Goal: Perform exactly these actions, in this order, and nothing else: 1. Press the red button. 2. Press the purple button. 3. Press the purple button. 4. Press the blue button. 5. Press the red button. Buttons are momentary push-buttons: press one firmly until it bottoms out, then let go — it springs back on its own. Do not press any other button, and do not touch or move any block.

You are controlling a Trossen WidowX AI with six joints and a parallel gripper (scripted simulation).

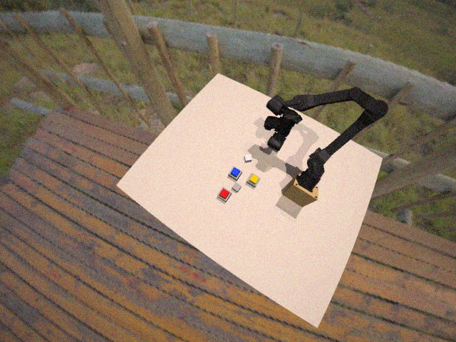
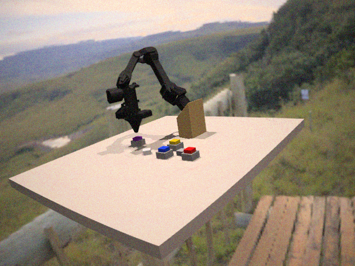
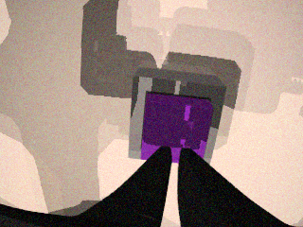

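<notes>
My gripper tip is now 30 mm above the purple button. The rest, counted from my gripper tip: white block: 130 mm to the left, 90 mm ahead, 50 mm below; then yellow button: 220 mm to the left, 30 mm below, 10 mm ahead; then blue button: 240 mm to the left, 100 mm ahead, 30 mm below.
</notes>
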